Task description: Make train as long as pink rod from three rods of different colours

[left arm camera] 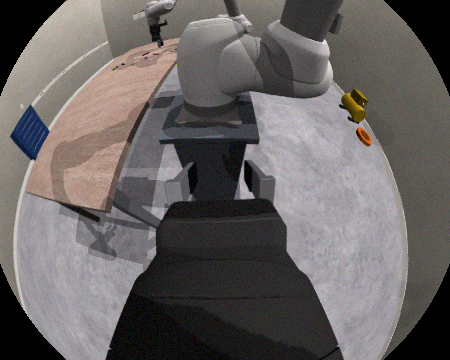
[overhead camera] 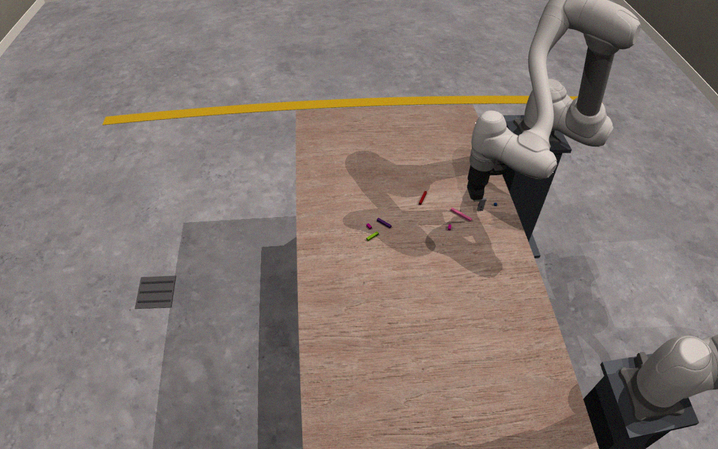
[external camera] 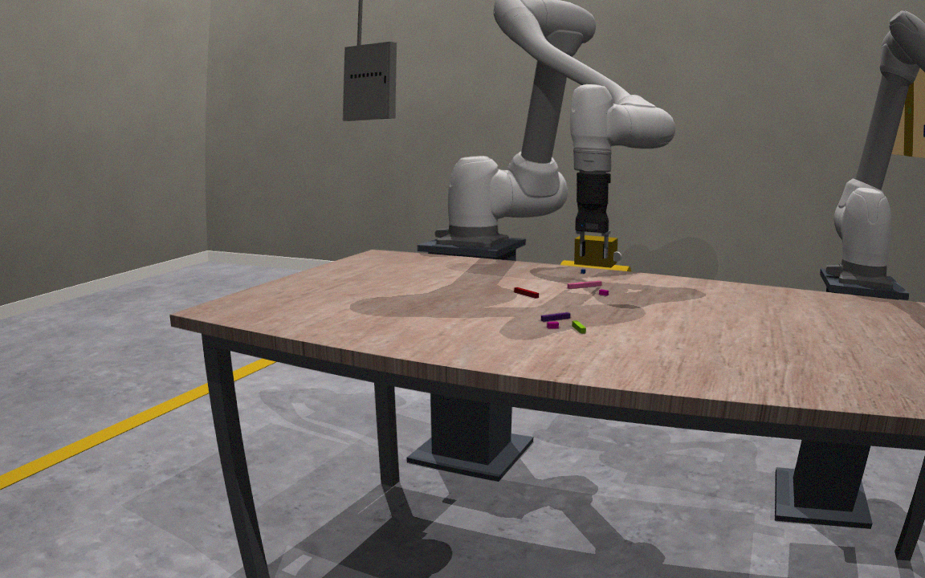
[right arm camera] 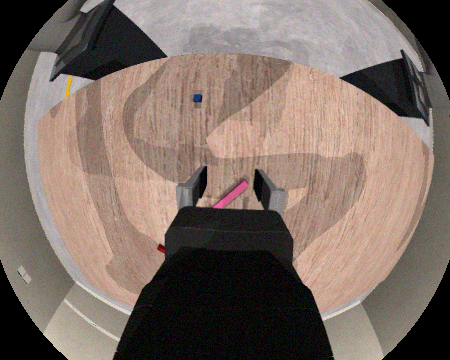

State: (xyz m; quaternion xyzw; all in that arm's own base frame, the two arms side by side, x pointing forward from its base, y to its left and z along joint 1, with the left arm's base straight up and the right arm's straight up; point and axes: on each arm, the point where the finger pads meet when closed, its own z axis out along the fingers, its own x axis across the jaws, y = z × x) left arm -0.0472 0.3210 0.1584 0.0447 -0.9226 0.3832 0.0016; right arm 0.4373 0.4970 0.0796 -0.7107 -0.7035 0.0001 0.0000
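Now: right hand 9 cm past the blue rod, 5 cm to the left of it and 7 cm above it. Also, from my right hand: red rod (19 cm ahead, 10 cm to the right, 7 cm below); then purple rod (35 cm ahead, 2 cm to the left, 7 cm below); then pink rod (5 cm ahead, 1 cm to the right, 7 cm below).
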